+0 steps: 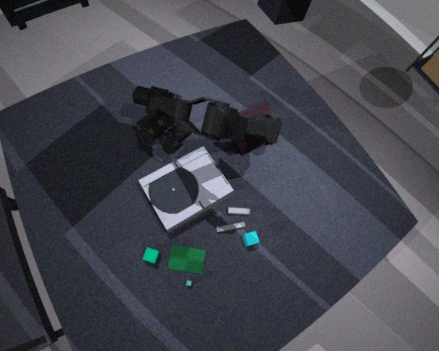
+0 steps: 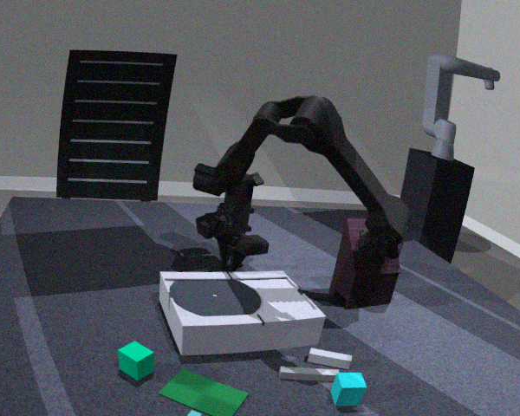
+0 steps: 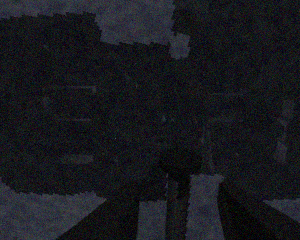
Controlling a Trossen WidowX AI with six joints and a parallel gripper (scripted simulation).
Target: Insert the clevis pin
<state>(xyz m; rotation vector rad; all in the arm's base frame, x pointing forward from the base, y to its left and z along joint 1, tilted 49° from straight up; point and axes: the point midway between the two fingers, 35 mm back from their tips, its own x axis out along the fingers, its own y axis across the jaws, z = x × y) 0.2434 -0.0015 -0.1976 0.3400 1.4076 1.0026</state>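
The clevis pin lies 1 cm behind my gripper tip and 1 cm above it. The rest, counted from my gripper tip: rimmed steel tray (24 cm to the left, 4 cm above, 3 cm ahead); then green cube (40 cm to the left, 21 cm ahead, 2 cm above); then dark aluminium disc (24 cm to the left, 7 cm ahead, 6 cm above).
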